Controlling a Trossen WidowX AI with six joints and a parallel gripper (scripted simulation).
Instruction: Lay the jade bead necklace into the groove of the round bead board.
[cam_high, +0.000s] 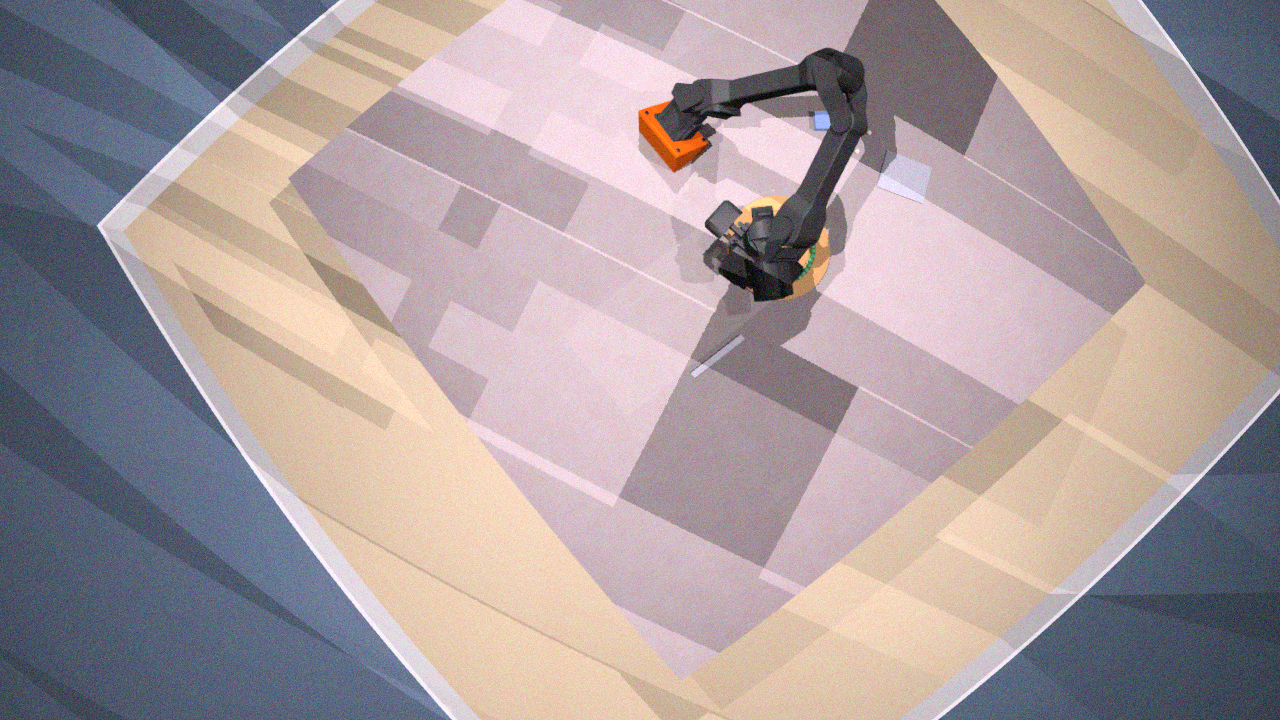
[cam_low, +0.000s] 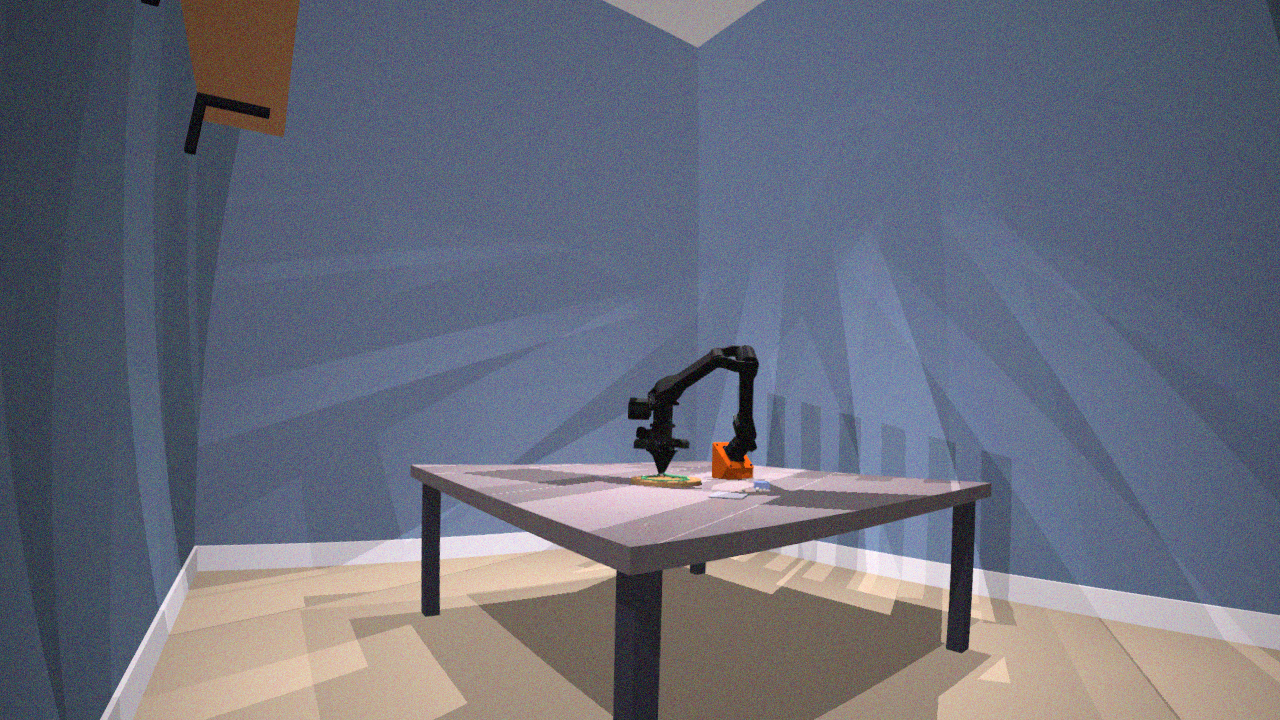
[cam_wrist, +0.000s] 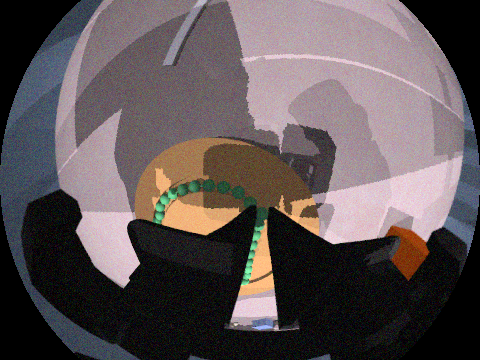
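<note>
The round tan bead board lies 2 cm ahead of my gripper tip, 6 cm to the left of it and 1 cm below it. Round my gripper tip: white strip: 13 cm ahead, 15 cm to the right, 2 cm below; pale square sheet: 5 cm ahead, 36 cm to the left, 2 cm below; blue cube: 13 cm behind, 28 cm to the left, 1 cm below.
</note>
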